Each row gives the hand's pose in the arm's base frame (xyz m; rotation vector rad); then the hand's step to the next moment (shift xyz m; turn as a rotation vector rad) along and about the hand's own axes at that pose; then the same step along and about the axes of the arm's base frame.
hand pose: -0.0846 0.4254 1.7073 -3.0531 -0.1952 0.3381
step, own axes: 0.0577 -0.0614 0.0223 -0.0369 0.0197 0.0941
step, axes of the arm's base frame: 0.0436 0.0695 -0.0293 -0.0542 -0.0198 -0.0853
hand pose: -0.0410 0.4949 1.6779 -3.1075 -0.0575 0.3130
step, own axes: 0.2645 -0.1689 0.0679 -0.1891 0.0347 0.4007
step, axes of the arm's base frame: 0.2396 0.1799 -0.1155 -0.2640 -0.0363 -0.3557
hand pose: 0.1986 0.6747 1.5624 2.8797 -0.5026 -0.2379
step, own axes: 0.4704 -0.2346 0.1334 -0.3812 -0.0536 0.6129
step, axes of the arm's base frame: 0.4853 0.0279 -0.2404 -0.4555 0.0748 -0.5575
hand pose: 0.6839 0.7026 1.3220 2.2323 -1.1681 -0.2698
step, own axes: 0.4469 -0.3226 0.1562 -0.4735 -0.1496 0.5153
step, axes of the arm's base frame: 0.4159 -0.2823 -0.2748 -0.4026 0.2307 -0.5448
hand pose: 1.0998 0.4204 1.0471 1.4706 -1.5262 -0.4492
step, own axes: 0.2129 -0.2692 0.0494 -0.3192 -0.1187 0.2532
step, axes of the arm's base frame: 0.1488 -0.2695 -0.1597 -0.1855 0.1832 -0.3348
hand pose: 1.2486 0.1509 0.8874 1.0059 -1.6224 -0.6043
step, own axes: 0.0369 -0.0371 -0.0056 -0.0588 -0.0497 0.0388
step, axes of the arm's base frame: 0.0143 -0.0498 -0.0090 -0.0183 0.0203 -0.0818
